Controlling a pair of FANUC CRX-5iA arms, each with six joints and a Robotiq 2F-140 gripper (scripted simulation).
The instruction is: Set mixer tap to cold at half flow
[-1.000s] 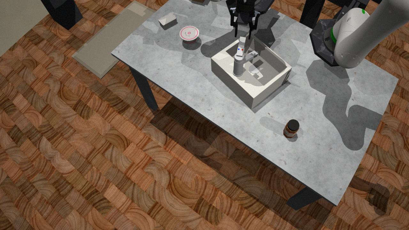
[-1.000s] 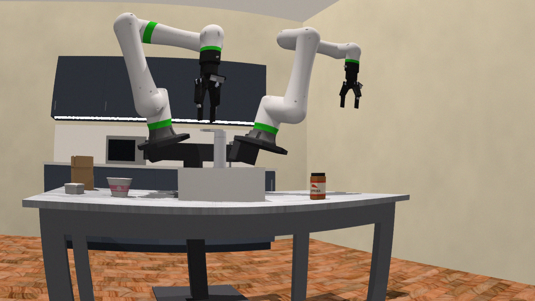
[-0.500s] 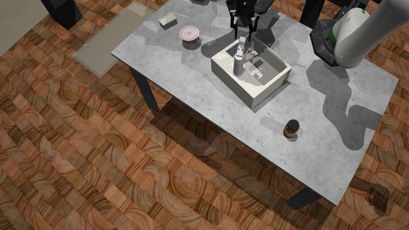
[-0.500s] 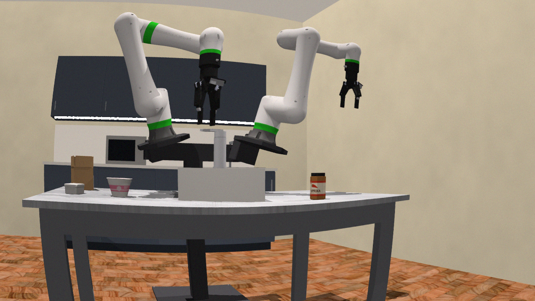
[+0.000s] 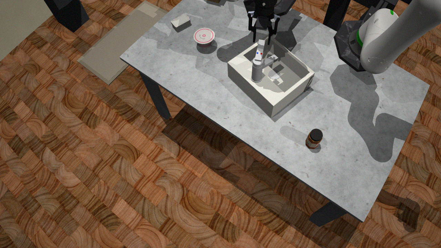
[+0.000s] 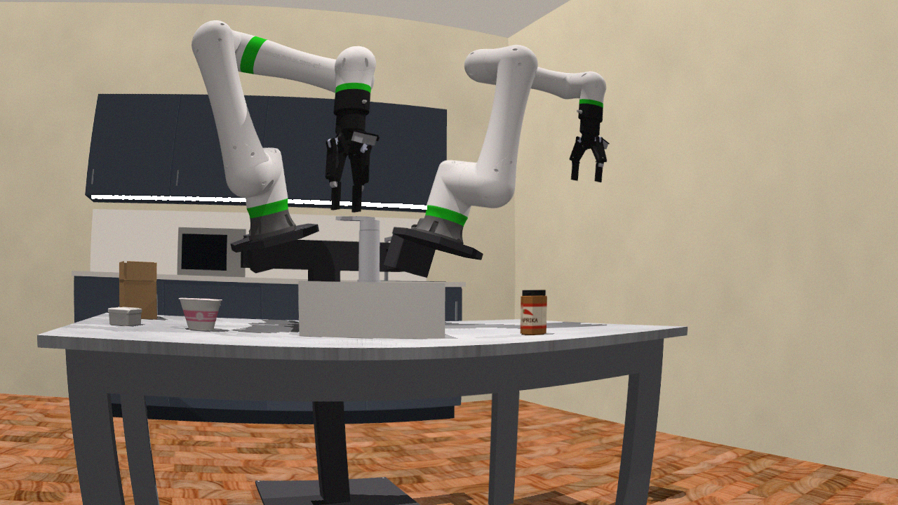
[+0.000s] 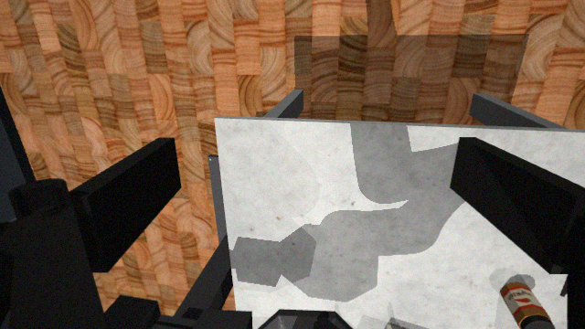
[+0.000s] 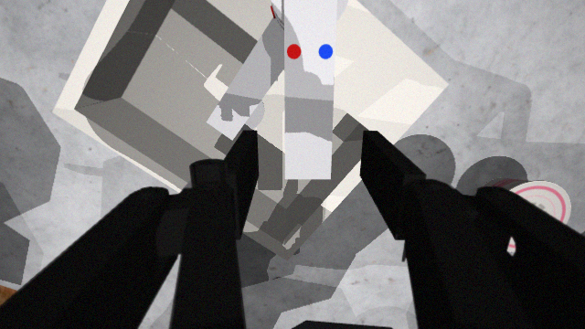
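Now: the flat lever 5 cm below my right hand, 4 cm ahead of it and 2 cm to the left of it. The rest, counted from my right hand: pink-and-white bowl 38 cm to the right, 28 cm below, 3 cm behind; then paprika jar 42 cm to the left, 27 cm below, 17 cm ahead; then white basin 29 cm below, 6 cm to the left, 3 cm behind.
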